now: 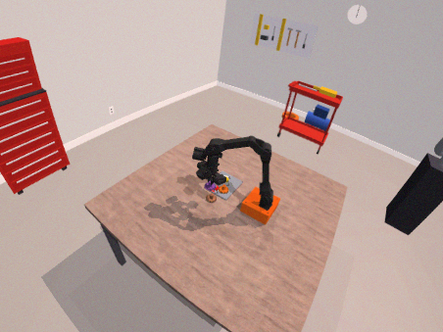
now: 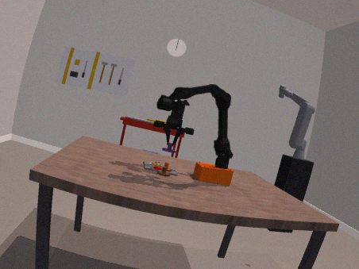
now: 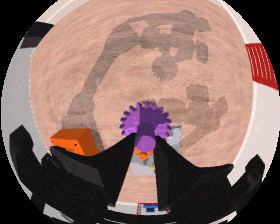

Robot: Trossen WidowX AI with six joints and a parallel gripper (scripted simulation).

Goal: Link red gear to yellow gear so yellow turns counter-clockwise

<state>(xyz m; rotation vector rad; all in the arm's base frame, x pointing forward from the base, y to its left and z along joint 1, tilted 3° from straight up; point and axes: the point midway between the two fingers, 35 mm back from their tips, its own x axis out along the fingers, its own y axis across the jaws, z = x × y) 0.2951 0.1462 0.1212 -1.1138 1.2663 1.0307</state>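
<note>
My gripper tip is now 21 cm to the left of the yellow gear, 14 cm above it and 4 cm short of it. Round my gripper tip: purple gear 1 cm below; then red gear 14 cm below, 11 cm to the right, 3 cm ahead; then brown gear 14 cm below, 3 cm to the right.
</note>
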